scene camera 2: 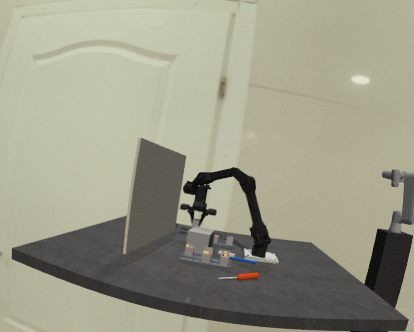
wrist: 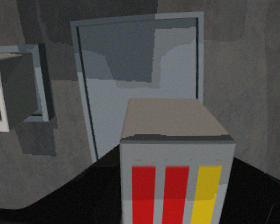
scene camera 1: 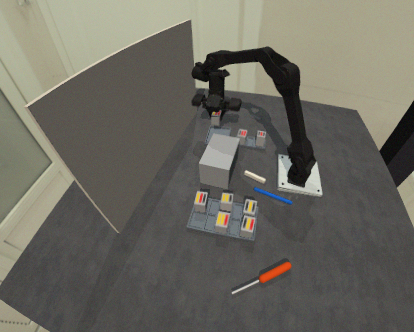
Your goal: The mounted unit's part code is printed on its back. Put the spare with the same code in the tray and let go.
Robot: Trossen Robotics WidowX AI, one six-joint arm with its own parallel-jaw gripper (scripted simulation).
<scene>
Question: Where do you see a grey board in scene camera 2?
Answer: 156,182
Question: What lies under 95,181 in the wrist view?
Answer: My gripper.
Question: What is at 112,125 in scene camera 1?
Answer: A grey board.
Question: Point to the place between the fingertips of my gripper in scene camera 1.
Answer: At 216,119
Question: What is my gripper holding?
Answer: A grey spare block.
</scene>
